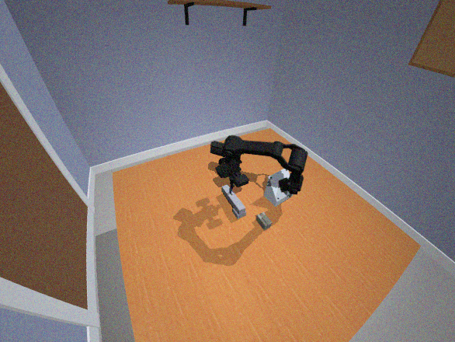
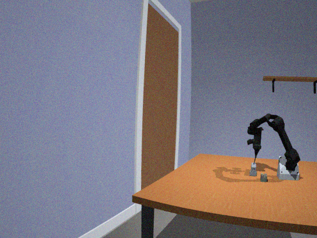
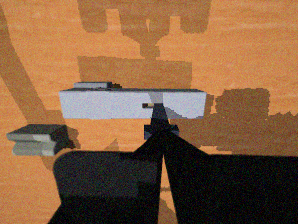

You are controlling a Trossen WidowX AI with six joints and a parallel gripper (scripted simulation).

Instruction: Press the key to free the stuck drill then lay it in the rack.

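Right now my gripper tip is 3 cm above the dark key. The rest, counted from my gripper tip: grey holder block: 1 cm ahead, 4 cm to the left, 9 cm below; drill: 1 cm ahead, 6 cm to the left, 8 cm below; grey rack: 6 cm behind, 21 cm to the left, 10 cm below.
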